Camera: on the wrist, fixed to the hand. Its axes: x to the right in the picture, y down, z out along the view.
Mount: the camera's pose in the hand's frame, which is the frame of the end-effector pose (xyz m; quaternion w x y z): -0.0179 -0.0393 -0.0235 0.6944 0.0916 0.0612 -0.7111
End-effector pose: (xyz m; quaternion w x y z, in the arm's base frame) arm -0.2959 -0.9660 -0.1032 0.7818 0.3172 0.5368 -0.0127
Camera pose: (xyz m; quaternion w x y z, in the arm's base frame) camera -0.3372 -0.9911 -0.1122 0.4719 -0.0891 0.6450 -0.5945
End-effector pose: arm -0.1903 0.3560 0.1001 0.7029 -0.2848 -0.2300 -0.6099
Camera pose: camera -0.2324 0.3493 0.0756 0.0946 0.0675 -0.3751 -0.9197
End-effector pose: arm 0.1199 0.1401 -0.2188 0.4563 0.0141 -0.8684 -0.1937
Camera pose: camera 0.1431 0.0998 -0.2347 0.2310 0.6809 -0.5828 -0.3786
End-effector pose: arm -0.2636 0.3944 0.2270 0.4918 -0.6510 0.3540 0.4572
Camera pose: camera -0.2279 0.3824 0.2586 0.7046 -0.6867 -0.1451 -0.1045
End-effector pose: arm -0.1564 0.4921 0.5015 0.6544 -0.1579 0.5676 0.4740
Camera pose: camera -0.1372 0.4470 0.4973 0.7712 -0.4823 0.3653 -0.1979
